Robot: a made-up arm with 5 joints.
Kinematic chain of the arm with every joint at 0, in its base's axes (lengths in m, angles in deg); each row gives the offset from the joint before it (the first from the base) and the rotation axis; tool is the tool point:
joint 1: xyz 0 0 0.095 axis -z
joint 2: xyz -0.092 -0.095 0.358 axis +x
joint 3: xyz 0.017 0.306 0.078 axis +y
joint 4: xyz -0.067 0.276 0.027 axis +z
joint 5: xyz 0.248 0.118 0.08 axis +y
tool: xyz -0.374 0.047 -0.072
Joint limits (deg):
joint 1: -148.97..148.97
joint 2: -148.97..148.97
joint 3: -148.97..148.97
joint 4: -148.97..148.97
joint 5: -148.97..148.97
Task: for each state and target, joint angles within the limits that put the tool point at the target. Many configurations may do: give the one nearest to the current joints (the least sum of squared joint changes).
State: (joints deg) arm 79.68 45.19 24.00 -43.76 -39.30
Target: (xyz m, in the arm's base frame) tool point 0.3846 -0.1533 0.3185
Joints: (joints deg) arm 104.10 11.42 12.75 -58.65 -76.87
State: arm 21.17 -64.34 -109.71 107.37 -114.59
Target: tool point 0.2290 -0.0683 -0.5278
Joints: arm 22.56 -69.86 -107.85 110.42 -114.20
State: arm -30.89 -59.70 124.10 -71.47 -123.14
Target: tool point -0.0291 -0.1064 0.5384
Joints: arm -47.45 -53.02 124.03 -98.61 -148.97
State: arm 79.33 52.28 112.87 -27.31 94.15
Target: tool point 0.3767 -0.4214 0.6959
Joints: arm 99.51 49.43 102.20 -42.67 101.35
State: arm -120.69 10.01 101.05 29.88 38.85
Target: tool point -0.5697 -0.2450 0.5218
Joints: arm -135.13 -14.64 112.13 41.00 28.75
